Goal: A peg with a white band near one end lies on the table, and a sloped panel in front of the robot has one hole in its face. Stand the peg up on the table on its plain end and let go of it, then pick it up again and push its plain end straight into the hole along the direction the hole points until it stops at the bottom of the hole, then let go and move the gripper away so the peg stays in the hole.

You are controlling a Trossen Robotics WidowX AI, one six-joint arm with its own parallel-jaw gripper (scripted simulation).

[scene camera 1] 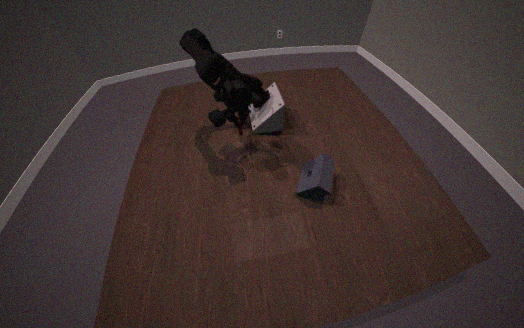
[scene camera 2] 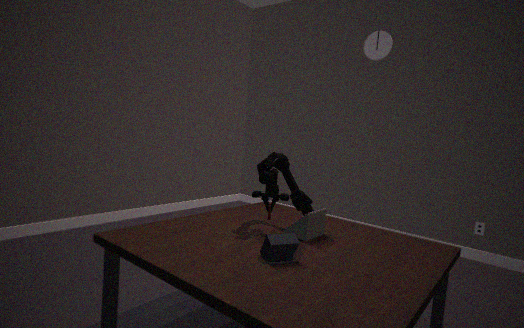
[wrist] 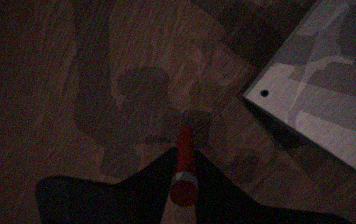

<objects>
same spot on grey sloped panel: (scene camera 2: 275, 245) = (scene camera 1: 331, 186)
</objects>
